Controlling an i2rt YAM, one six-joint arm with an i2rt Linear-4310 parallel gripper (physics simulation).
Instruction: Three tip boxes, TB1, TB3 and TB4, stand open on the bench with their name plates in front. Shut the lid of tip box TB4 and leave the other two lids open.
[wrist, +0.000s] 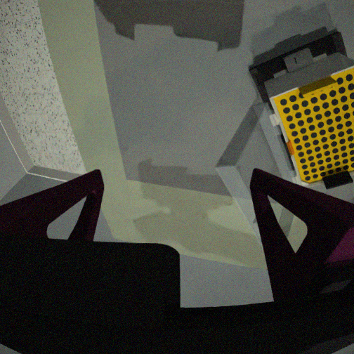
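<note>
Tip box TB4 (320, 127), with a yellow rack of dark round holes in a grey and black body, is at the right and is cut off by the view's edge. Its name plate does not show. Its clear lid (241, 136) stands open on the box's left side, and its lower part runs behind the right finger. My gripper (176, 177) is open with nothing between the fingertips. The right fingertip overlaps the lid in the view; whether they touch cannot be told. The left fingertip is well to the left of the lid. TB1 and TB3 do not show.
A speckled pale strip (42, 95) runs down the left side, with a pale green band (67, 75) beside it that bends across below the lid. A large dark shadow lies on the grey bench (165, 100) at the top, and another lies between the fingers.
</note>
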